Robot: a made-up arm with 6 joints.
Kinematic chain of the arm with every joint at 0, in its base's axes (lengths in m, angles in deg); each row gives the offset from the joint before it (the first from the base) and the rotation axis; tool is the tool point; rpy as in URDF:
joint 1: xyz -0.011 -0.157 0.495 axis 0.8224 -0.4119 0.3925
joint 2: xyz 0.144 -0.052 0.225 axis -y
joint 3: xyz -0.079 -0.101 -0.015 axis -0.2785 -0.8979 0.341
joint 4: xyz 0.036 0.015 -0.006 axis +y
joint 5: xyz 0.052 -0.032 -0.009 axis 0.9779 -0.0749 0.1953
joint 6: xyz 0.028 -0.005 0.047 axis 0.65 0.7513 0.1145
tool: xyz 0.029 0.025 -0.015 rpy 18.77 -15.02 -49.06
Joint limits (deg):
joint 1: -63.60..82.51
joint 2: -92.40..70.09
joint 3: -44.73..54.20
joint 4: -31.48..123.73
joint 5: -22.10..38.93
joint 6: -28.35..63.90
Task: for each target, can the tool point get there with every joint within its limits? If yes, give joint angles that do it. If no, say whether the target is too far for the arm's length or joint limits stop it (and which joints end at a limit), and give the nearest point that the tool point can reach.
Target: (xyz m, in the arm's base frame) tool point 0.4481 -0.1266 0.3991
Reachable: no: joint limits stop it (at a limit: joint 1, joint 3, joint 5, joint 6) | nearest point 0.2410 -0.2458 0.5381 | short by 0.276 m
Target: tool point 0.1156 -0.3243 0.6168
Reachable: yes | joints -0.34 -31.10 -34.90 13.01 0.36 11.61
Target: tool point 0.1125 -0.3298 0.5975
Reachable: yes | joints 20.64 -47.15 -3.16 43.84 11.65 5.92
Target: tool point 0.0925 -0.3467 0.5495
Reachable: yes | joints 43.58 -49.21 1.88 68.95 19.13 9.42
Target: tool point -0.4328 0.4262 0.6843
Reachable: no: too far | nearest point 0.0645 -0.0501 0.7196 | short by 0.690 m
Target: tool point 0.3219 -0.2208 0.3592
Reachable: no: joint limits stop it (at a limit: joint 1, joint 3, joint 5, joint 6) | nearest point 0.2077 -0.2695 0.4875 | short by 0.178 m
